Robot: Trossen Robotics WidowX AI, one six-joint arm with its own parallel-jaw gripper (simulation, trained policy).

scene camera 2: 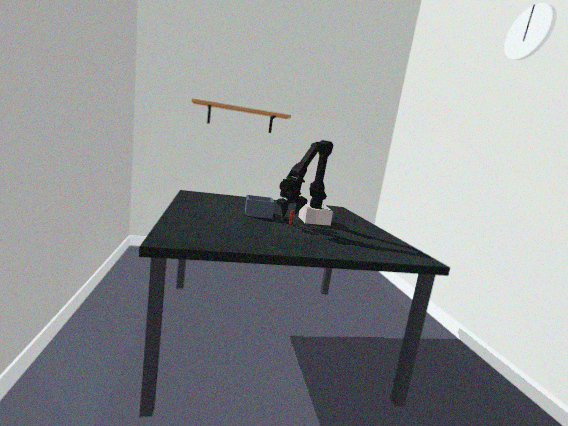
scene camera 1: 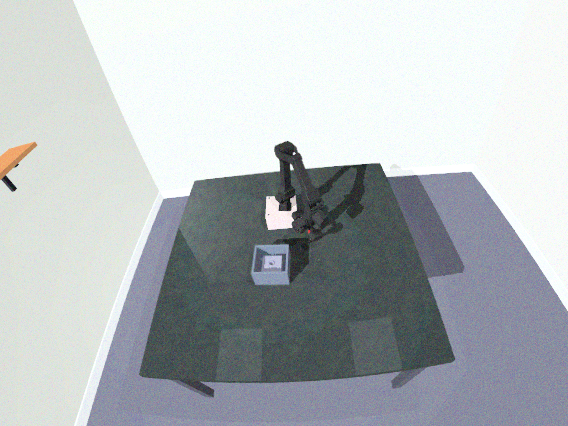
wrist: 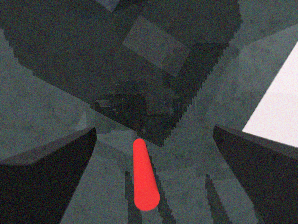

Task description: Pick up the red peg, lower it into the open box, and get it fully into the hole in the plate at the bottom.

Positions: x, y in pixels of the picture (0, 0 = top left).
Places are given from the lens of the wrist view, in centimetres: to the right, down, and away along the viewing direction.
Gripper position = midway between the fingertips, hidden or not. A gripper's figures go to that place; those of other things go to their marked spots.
gripper (wrist: 155, 131): 0, 2, 11
red peg (wrist: 146, 195): 0, 4, 8
